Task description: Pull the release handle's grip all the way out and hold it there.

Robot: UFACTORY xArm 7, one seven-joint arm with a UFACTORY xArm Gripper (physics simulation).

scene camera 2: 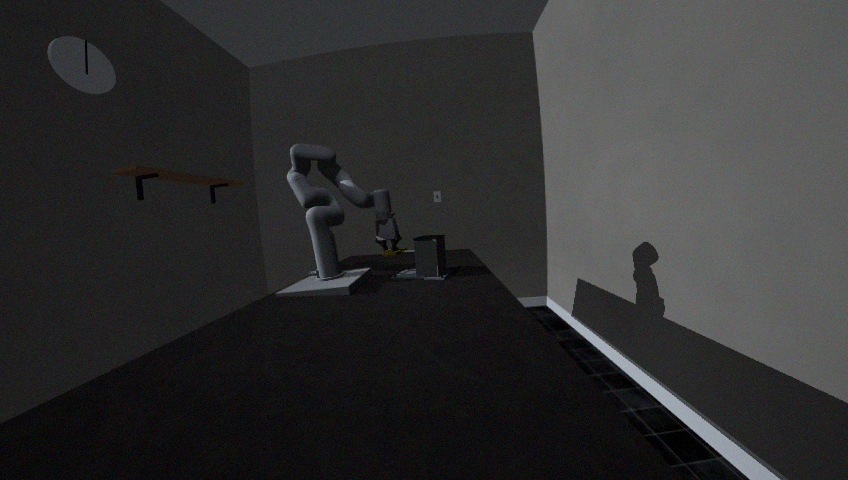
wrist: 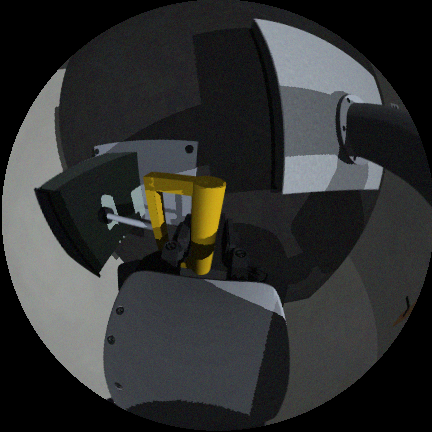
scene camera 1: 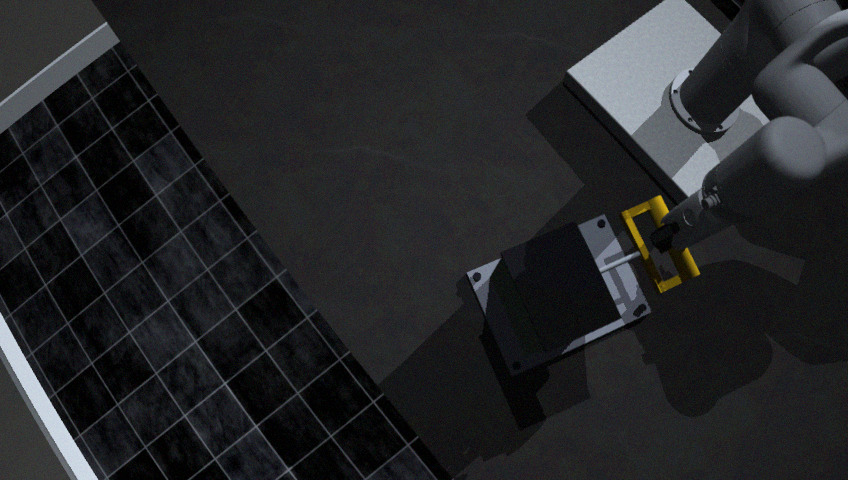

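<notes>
The yellow release handle (scene camera 1: 639,237) (scene camera 2: 390,252) (wrist: 155,212) is a rectangular frame with a thick round grip bar (wrist: 207,210) on the side away from the housing. My gripper (wrist: 207,226) is shut on the grip bar, with one finger inside the frame and one outside. A thin pale rod (scene camera 1: 620,261) (wrist: 130,221) joins the frame to the dark box-shaped housing (scene camera 1: 559,285) (scene camera 2: 429,255) (wrist: 90,200). A length of the rod shows between housing and frame. In scene camera 1 the arm partly covers the grip and the fingers.
The housing stands on a grey bolted plate (scene camera 1: 595,231) (wrist: 167,150). The arm's pale base block (scene camera 1: 618,77) (scene camera 2: 324,288) (wrist: 320,75) is close behind the handle. A wall shelf (scene camera 2: 178,176) hangs at the left in scene camera 2.
</notes>
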